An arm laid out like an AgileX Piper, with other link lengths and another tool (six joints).
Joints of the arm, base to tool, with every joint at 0 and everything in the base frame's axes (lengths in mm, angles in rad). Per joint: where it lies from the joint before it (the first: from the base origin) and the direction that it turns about. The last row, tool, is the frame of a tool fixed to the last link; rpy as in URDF.
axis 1: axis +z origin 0 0 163.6
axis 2: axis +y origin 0 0 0
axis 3: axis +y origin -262.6 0 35.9
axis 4: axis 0.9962 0 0.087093 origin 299.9 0 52.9
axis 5: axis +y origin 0 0 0
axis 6: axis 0.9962 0 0.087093 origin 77.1 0 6.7
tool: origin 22.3 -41 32.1 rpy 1.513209 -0.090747 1.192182
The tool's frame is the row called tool.
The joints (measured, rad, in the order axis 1, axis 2, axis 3, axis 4, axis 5, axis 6), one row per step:
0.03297 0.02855 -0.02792 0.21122 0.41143 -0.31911
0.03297 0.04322 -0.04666 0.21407 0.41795 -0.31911
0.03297 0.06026 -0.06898 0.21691 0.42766 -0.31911
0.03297 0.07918 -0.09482 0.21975 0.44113 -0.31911
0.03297 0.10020 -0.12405 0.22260 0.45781 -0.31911
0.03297 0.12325 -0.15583 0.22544 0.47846 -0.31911
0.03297 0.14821 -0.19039 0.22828 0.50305 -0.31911
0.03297 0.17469 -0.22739 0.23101 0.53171 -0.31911
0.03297 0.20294 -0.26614 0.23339 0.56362 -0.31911
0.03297 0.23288 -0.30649 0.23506 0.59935 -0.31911
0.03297 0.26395 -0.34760 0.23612 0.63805 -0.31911
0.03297 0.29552 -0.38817 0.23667 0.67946 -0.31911
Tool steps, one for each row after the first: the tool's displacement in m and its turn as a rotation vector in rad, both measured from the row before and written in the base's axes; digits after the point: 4 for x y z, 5 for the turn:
0.0005 0.0002 0.0047 0.00264 0.00239 0.00162
0.0006 0.0003 0.0055 0.00249 0.00429 0.00233
0.0007 0.0004 0.0062 0.00233 0.00631 0.00318
0.0008 0.0005 0.0069 0.00218 0.00814 0.00394
0.0010 0.0006 0.0072 0.00192 0.01147 0.00488
0.0012 0.0007 0.0076 0.00166 0.01442 0.00584
0.0014 0.0008 0.0079 0.00126 0.01744 0.00683
0.0016 0.0009 0.0079 0.00061 0.02059 0.00761
0.0019 0.0010 0.0078 -0.00044 0.02434 0.00845
0.0021 0.0011 0.0075 -0.00136 0.02756 0.00908
0.0023 0.0011 0.0069 -0.00218 0.03120 0.00965

